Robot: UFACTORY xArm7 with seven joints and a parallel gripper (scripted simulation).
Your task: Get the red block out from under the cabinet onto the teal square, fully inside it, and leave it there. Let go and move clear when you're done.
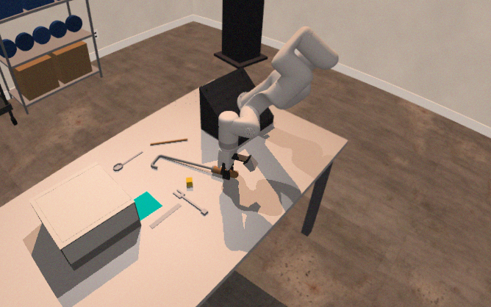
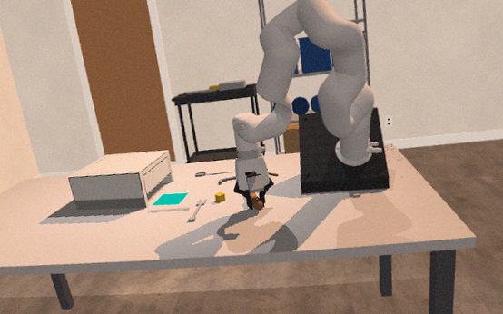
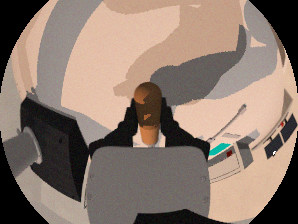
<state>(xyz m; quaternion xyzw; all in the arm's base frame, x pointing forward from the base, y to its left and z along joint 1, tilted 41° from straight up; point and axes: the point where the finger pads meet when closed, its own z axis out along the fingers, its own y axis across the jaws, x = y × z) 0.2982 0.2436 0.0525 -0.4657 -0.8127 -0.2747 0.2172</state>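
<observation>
Right now my hand is 7 cm short of the wooden stick, 34 cm to the left of it and 2 cm above it. Also, from my hand: grey wrench (20 cm ahead, 2 cm to the left, 2 cm below); then yellow block (15 cm ahead, 7 cm to the right, 1 cm below); then long hook tool (10 cm ahead, 11 cm to the right, 1 cm below).
</observation>
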